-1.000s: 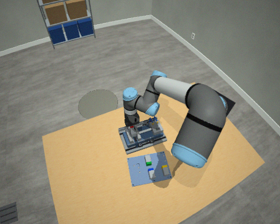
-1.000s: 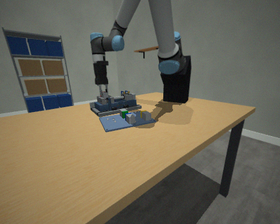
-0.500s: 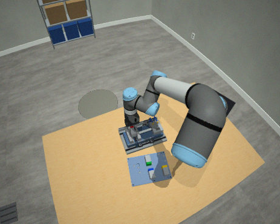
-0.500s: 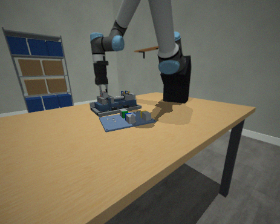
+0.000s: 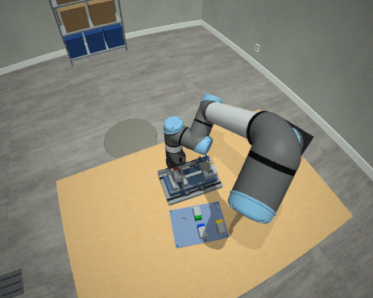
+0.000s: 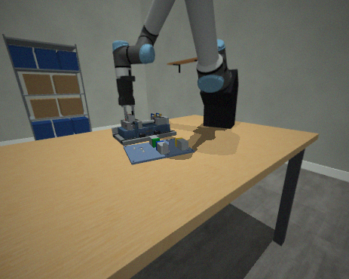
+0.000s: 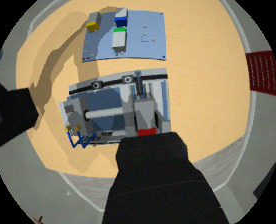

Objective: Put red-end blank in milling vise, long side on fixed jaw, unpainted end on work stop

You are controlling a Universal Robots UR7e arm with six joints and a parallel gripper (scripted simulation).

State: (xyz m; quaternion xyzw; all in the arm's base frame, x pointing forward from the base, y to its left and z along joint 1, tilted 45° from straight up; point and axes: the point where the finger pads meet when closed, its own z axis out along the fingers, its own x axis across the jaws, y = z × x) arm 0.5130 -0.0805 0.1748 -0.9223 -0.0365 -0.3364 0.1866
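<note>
Now: hand 2 cm above the red-ended blank. From my hand the other things lie so: green-ended blank: 8 cm behind, 18 cm to the left, 10 cm below; milling vise: 7 cm behind, 1 cm to the right, 9 cm below; plate: 8 cm behind, 22 cm to the left, 12 cm below.
</note>
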